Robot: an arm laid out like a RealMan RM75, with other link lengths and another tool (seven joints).
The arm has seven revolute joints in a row. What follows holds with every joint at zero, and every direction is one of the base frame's. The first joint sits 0.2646 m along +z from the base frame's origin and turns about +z. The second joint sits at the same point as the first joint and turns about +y. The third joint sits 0.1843 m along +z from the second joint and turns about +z. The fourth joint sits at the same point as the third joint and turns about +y. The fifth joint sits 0.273 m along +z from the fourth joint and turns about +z. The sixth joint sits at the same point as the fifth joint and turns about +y. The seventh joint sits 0.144 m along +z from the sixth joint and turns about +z. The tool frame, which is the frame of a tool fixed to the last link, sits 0.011 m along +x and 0.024 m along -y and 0.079 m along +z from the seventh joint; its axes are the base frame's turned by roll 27.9, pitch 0 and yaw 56.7 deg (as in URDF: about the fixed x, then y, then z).
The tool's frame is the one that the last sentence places.
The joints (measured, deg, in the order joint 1, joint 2, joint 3, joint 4, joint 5, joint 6, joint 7), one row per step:
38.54 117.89 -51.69 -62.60 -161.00 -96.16 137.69
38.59 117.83 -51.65 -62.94 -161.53 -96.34 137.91
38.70 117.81 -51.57 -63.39 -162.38 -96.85 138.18
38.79 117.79 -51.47 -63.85 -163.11 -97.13 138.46
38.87 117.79 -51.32 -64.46 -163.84 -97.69 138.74
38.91 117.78 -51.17 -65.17 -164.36 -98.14 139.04
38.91 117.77 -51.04 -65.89 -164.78 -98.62 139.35
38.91 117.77 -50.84 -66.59 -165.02 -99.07 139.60
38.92 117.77 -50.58 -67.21 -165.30 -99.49 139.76
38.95 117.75 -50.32 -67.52 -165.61 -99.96 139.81
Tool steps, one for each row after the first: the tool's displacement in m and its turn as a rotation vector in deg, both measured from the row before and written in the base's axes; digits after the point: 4 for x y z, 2 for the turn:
0.0005 0.0002 0.0029 0.20 -0.56 -0.15
0.0005 -0.0008 0.0035 -0.01 -0.77 -0.32
0.0004 0.0000 0.0036 0.24 -0.69 -0.22
-0.0001 -0.0007 0.0039 0.13 -0.63 -0.29
-0.0007 0.0000 0.0040 0.33 -0.48 -0.17
-0.0009 -0.0003 0.0038 0.32 -0.39 -0.19
-0.0012 -0.0001 0.0034 0.35 -0.18 -0.12
-0.0009 -0.0002 0.0033 0.32 -0.18 -0.12
0.0001 -0.0011 0.0022 0.02 -0.14 -0.26

